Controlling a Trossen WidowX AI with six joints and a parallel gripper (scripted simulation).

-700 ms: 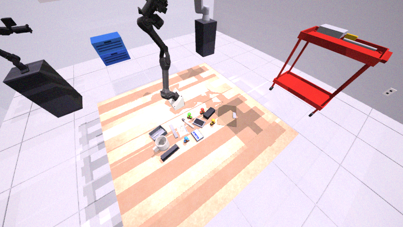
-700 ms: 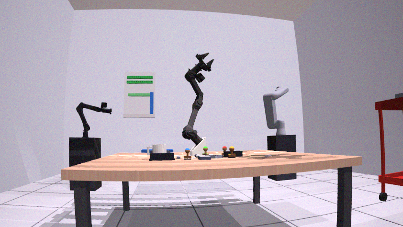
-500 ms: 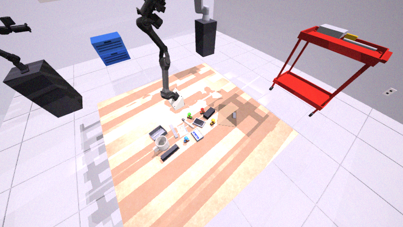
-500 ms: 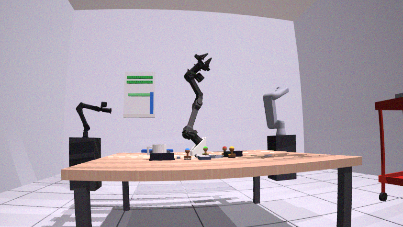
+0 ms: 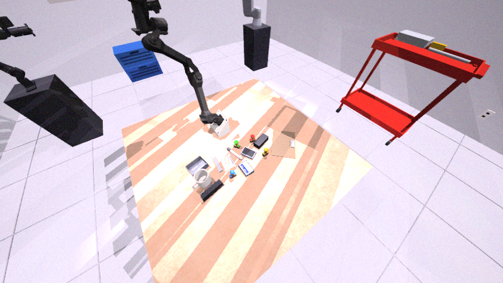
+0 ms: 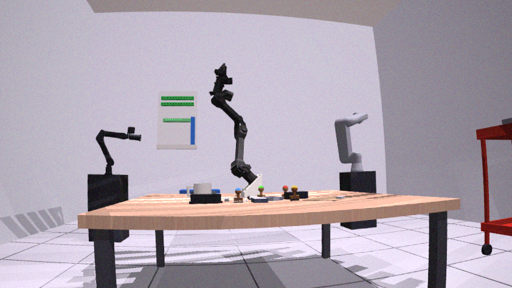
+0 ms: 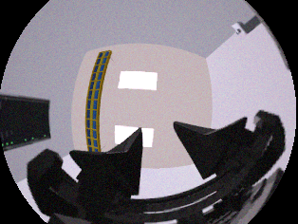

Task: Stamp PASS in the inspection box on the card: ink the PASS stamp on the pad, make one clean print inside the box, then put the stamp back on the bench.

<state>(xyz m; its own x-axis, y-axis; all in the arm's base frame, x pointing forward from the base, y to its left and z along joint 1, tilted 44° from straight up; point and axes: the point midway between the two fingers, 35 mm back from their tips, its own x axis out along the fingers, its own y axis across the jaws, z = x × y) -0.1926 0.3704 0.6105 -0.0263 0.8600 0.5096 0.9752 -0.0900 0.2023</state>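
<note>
Now: gripper tip 81 cm above the green-knobbed stamp, 37 cm short of it and 16 cm to the right of it. Round my gripper tip: white mug: 80 cm below, 49 cm ahead, 14 cm to the right; dark box: 82 cm below, 38 cm ahead, 12 cm to the right; red-knobbed stamp: 81 cm below, 38 cm ahead, 28 cm to the left.
</note>
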